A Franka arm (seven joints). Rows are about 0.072 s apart.
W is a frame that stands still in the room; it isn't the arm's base.
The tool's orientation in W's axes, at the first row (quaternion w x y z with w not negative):
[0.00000, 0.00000, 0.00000, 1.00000]
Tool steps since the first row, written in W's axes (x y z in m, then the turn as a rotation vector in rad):
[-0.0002, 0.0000, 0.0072, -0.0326, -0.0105, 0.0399]
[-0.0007, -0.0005, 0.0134, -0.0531, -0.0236, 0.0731]
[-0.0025, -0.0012, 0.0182, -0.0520, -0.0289, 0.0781]
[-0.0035, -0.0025, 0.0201, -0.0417, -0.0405, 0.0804]
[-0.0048, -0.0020, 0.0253, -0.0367, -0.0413, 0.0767]
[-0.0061, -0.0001, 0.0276, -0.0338, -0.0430, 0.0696]
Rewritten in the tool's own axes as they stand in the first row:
[0.0002, 0.0000, 0.0072, 0.0326, 0.0105, 0.0399]
[0.0007, 0.0005, 0.0134, 0.0531, 0.0236, 0.0731]
[0.0025, 0.0012, 0.0182, 0.0520, 0.0289, 0.0781]
[0.0035, 0.0025, 0.0201, 0.0417, 0.0405, 0.0804]
[0.0048, 0.0020, 0.0253, 0.0367, 0.0413, 0.0767]
[0.0061, 0.0001, 0.0276, 0.0338, 0.0430, 0.0696]

